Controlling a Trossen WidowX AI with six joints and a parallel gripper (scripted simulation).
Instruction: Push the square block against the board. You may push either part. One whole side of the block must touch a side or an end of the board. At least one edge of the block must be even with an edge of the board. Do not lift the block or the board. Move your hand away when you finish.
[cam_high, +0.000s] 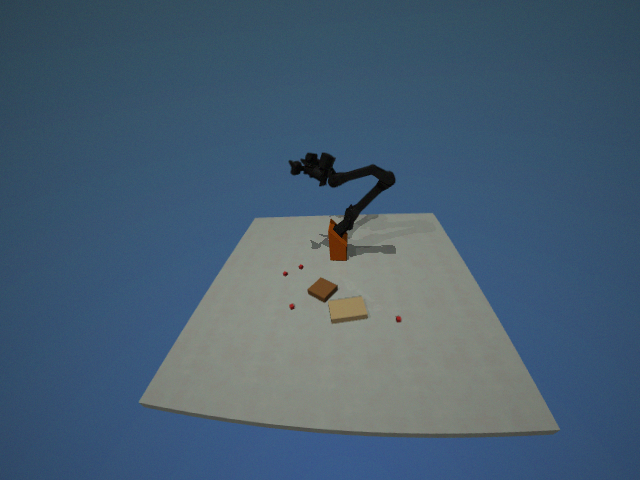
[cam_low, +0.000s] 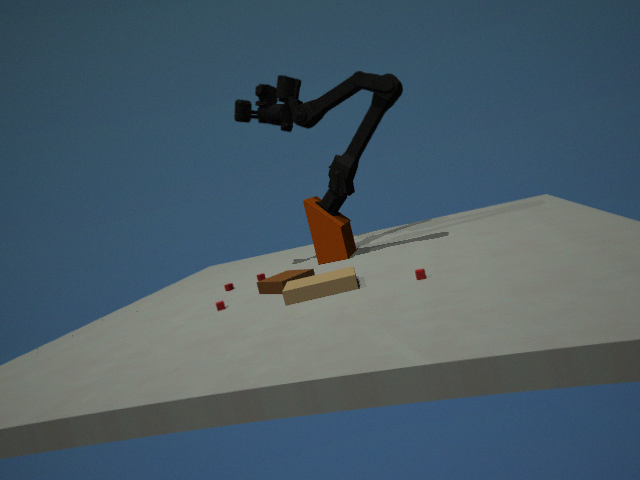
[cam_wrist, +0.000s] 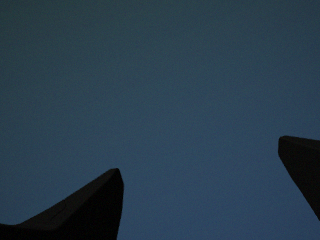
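Right now my gripper tip is 420 mm short of the brown square block, 210 mm to the right of it and 480 mm above it. From my gripper tip the other things lie so: tan board 510 mm ahead, 330 mm to the left, 480 mm below.
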